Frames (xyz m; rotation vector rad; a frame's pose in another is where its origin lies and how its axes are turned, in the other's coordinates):
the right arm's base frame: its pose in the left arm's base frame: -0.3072 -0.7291 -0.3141 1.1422 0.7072 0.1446
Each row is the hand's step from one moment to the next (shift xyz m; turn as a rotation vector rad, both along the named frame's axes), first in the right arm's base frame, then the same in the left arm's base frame.
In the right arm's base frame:
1: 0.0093 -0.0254 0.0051 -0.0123 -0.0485 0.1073
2: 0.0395 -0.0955 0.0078 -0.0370 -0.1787 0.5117
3: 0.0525 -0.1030 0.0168 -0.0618 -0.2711 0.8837
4: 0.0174 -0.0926 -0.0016 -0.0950 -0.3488 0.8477
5: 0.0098 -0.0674 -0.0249 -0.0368 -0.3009 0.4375
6: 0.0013 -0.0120 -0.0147 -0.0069 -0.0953 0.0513
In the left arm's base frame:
1: 0.0041 -0.0108 -0.0250 0.0411 -0.1103 -0.0124
2: 0.0121 -0.0296 -0.0986 0.2257 -0.4936 -0.0229
3: 0.0257 -0.0340 -0.1088 0.4004 -0.8354 -0.0079
4: -0.0098 -0.0309 -0.0885 0.3349 -0.8558 -0.0690
5: -0.0232 -0.0053 -0.0685 0.1532 -0.4884 -0.1460
6: -0.0104 0.0069 -0.0143 0.0015 -0.0844 -0.0681

